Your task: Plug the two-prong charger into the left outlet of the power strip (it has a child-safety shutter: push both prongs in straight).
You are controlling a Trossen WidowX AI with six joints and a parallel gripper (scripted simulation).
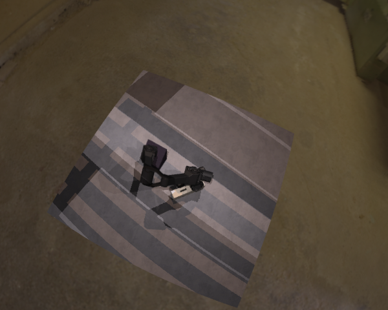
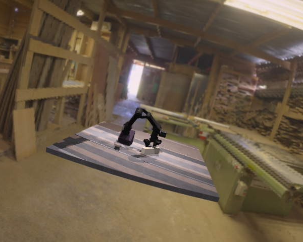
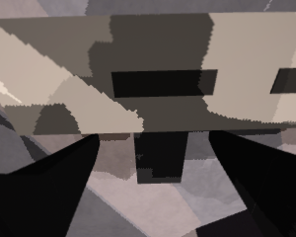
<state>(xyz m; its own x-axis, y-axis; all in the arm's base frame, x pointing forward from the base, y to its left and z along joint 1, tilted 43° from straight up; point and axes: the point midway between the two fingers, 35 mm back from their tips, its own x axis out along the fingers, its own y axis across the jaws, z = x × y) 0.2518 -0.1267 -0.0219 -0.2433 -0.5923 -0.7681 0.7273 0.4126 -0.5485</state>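
Right now the black two-prong charger is 2 cm to the right of my gripper tip, 1 cm ahead of it and 1 cm above it.
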